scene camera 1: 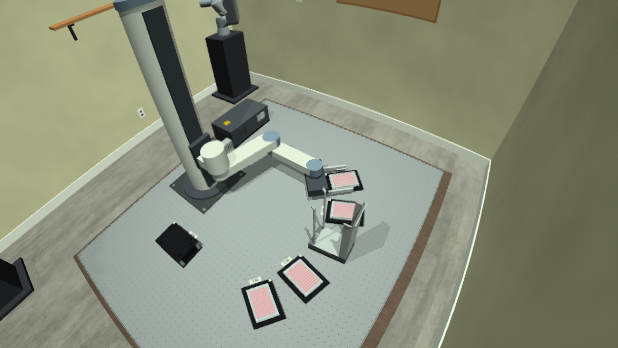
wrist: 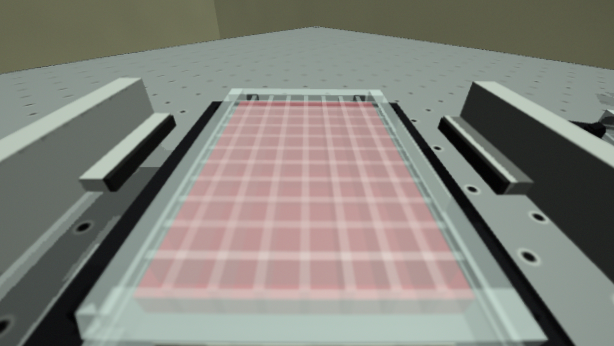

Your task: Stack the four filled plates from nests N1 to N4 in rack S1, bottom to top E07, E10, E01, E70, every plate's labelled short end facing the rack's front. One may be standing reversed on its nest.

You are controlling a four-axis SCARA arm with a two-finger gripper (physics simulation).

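Where they show: gripper, fingertip midpoint: (scene camera 1: 349, 177) (wrist: 307, 102); arm's base, link origin: (scene camera 1: 207, 181).
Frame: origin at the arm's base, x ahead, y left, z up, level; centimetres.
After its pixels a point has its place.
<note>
My gripper (scene camera 1: 349, 178) @(x 59.9, y 37.9, z 4.6 cm) (wrist: 307, 102) @(x 59.9, y 37.9, z 4.6 cm) is open, its two fingers low along the long sides of plate E07 (scene camera 1: 344, 180) @(x 58.7, y 35.5, z 4.0 cm) (wrist: 305, 200) @(x 56.1, y 34.4, z 3.9 cm), with a gap on each side. The clear plate with its pink grid lies on black nest N4 (wrist: 95, 265) @(x 51.3, y 37.7, z 2.5 cm); its label does not show in the wrist view. Plate E70 (scene camera 1: 342, 210) @(x 66.2, y 20.7, z 3.5 cm) lies on nest N3, partly behind the rack's posts. Rack S1 (scene camera 1: 348, 241) @(x 78.6, y 0.5, z 20.0 cm) stands beside it, its pale floor showing. Two more filled plates (scene camera 1: 303, 276) @(x 69.3, y -12.9, z 3.7 cm) (scene camera 1: 262, 302) @(x 63.1, y -29.6, z 3.6 cm) lie on nests in front; their labels are too small to read.
A black block-like fixture (scene camera 1: 178, 243) @(x 21.3, y -33.2, z 7.3 cm) lies at the left of the perforated table (scene camera 1: 225, 255) @(x 37.9, y -23.4, z 1.3 cm). A dark box (scene camera 1: 242, 121) @(x -5.0, y 35.5, z 12.8 cm) stands behind the arm, near the column (scene camera 1: 160, 75) @(x 6.2, y -4.2, z 63.4 cm). The upright posts of the rack rise close to N3.
</note>
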